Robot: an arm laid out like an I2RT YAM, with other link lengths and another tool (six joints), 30 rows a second.
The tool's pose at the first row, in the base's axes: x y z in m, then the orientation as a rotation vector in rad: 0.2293 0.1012 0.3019 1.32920 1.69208 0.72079
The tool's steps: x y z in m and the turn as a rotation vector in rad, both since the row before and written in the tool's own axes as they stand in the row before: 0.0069 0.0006 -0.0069 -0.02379 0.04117 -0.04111; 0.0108 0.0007 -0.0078 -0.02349 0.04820 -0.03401; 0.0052 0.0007 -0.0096 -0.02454 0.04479 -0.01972; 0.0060 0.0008 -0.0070 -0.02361 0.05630 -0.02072; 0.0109 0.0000 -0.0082 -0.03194 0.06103 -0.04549
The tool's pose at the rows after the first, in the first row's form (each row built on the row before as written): 0.2230 0.1084 0.3039 1.26745 1.73326 0.74682; 0.2150 0.1190 0.3051 1.21023 1.77535 0.78153; 0.2058 0.1237 0.3086 1.16575 1.80619 0.82250; 0.1985 0.1289 0.3108 1.11713 1.84641 0.87021; 0.1880 0.1376 0.3115 1.03535 1.89379 0.91349
